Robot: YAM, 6 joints.
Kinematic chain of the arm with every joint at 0, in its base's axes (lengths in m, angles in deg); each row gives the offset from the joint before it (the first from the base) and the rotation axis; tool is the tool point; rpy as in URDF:
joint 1: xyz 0 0 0.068 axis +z
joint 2: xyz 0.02 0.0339 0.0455 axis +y
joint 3: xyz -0.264 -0.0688 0 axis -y
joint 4: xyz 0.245 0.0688 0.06 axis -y
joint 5: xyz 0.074 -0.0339 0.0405 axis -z
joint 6: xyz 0.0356 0 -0.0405 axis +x
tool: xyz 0 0 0 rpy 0 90 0
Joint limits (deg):
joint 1: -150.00..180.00
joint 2: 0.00..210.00
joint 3: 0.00..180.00
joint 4: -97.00..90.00
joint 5: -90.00..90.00
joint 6: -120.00..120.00
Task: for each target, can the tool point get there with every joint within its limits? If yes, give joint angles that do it. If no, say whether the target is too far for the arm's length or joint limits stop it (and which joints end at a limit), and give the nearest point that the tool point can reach.
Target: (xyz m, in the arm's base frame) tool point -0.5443 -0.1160 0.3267
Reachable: yes | joints 11.87 17.24 151.90 43.82 2.45 56.11
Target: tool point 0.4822 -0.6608 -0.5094
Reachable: no: too far | nearest point 0.3081 -0.4222 -0.2548 | short by 0.390 m
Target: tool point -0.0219 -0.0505 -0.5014
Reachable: no: joint limits stop it (at a limit: joint 2) | nearest point -0.0454 -0.1046 -0.3544 | short by 0.158 m
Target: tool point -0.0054 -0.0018 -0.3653
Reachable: no: joint limits stop it (at a limit: joint 1, joint 2) | nearest point -0.0357 -0.0201 -0.3148 | short by 0.062 m
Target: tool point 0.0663 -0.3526 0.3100
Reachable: yes | joints -84.35 108.48 103.16 -82.05 -61.38 81.84
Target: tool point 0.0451 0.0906 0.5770
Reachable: yes | joints -96.85 50.56 134.01 -77.11 -72.80 -4.11
